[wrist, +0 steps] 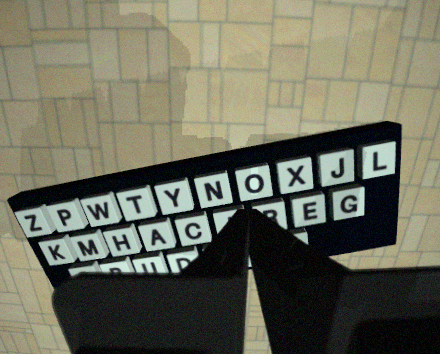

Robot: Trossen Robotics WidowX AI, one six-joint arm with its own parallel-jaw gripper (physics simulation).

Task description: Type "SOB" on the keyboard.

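Places are measured from the arm's base along level axes (x back, y right, z up), in metres.
Pixels of known places: gripper, fingertip midpoint: (246, 218).
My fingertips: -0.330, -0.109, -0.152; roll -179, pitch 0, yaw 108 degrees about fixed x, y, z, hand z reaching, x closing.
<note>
For each thing: its middle in the pictures, then the offset to it from my fingertips, as dx, dy, dz. "spot": a spot on its surface instead. Level surfaces: height alone.
- black keyboard at a spot on its surface: (370, 220) spot: -0.007, +0.073, -0.022
- O key at the middle of its body: (253, 182) -0.011, +0.002, -0.019
- I key at the middle of its body: (230, 222) +0.014, -0.002, -0.019
- R key at the middle of its body: (269, 215) +0.005, +0.016, -0.019
- B key at the middle of its body: (118, 271) +0.066, -0.057, -0.019
- N key at the middle of its body: (213, 189) -0.002, -0.017, -0.019
- X key at the middle of its body: (294, 174) -0.021, +0.020, -0.019
- beige tiled surface at its surface level: dz -0.033
A black keyboard (370, 220) with white lettered keys lies tilted across the view. The O key (254, 183) is in the top row, just above the fingertips in the view. My gripper (246, 218) is shut and empty, its tips between the I key (227, 218) and the R key (275, 211), partly covering both. I cannot tell whether the tips touch a key. The S key is mostly behind the right finger; a corner of a key (301, 237) shows there. The B key (115, 271) is in the bottom row at the left, its lower part hidden by the gripper body.
The N key (212, 189) and the X key (295, 175) stand on either side of the O key. The keyboard rests on a beige tiled surface (310, 65). A darker shadow falls on the tiles behind the keyboard, at the upper left.
</note>
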